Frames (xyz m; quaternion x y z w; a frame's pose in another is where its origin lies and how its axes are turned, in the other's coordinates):
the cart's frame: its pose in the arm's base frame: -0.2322 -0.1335 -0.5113 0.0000 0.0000 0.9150 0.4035
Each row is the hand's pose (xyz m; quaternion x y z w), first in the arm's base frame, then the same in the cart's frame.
Working: the arm's base frame: its pose in the cart's frame: -0.0580 -0.2615 0.5113 0.0000 0.0000 -0.9150 0.4035

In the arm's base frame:
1: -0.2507 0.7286 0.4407 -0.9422 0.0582 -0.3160 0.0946
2: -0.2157 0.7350 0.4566 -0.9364 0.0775 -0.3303 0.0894
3: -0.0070 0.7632 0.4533 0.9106 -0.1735 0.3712 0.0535
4: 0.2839 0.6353 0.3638 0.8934 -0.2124 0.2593 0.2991
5: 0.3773 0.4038 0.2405 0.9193 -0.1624 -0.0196 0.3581
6: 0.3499 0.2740 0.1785 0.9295 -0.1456 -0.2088 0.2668
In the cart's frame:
1: 0.6490 -0.5677 0.9520 0.3269 -0.8856 0.2141 0.2510
2: 0.6302 -0.5979 0.9679 0.3069 -0.8881 0.2151 0.2662
3: 0.5102 -0.7710 0.9646 0.2087 -0.9032 0.1008 0.3612
4: 0.2196 -0.8995 0.8751 0.1661 -0.9032 -0.1690 0.3579
5: -0.0143 -0.8124 0.7518 0.2223 -0.9066 -0.3355 0.1266
6: -0.0917 -0.7046 0.6898 -0.2418 0.9092 0.3284 0.0834

